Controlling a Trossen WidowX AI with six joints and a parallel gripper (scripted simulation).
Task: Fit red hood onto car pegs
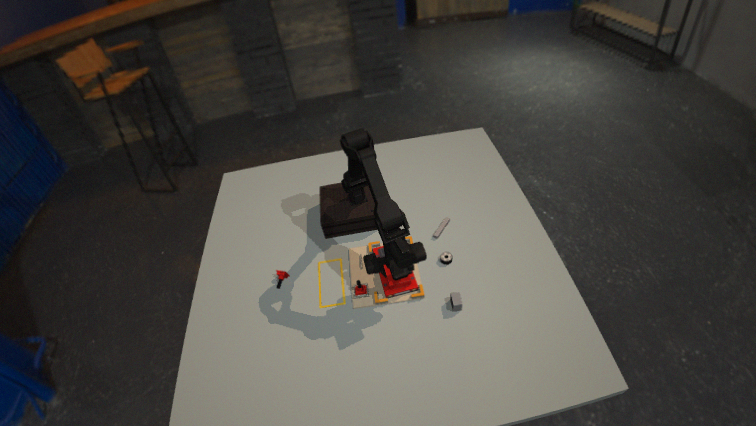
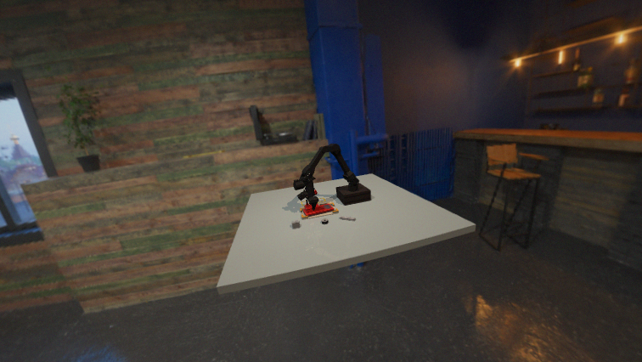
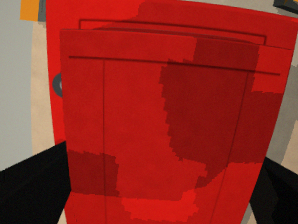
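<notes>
Now: gripper tip 1 cm below the red hood. From my gripper tip the other things lie so: grey engine block 1 cm below; black wheel 18 cm to the left, 3 cm below, 2 cm behind; tan jig board 4 cm behind, 3 cm below, 2 cm to the right.
</notes>
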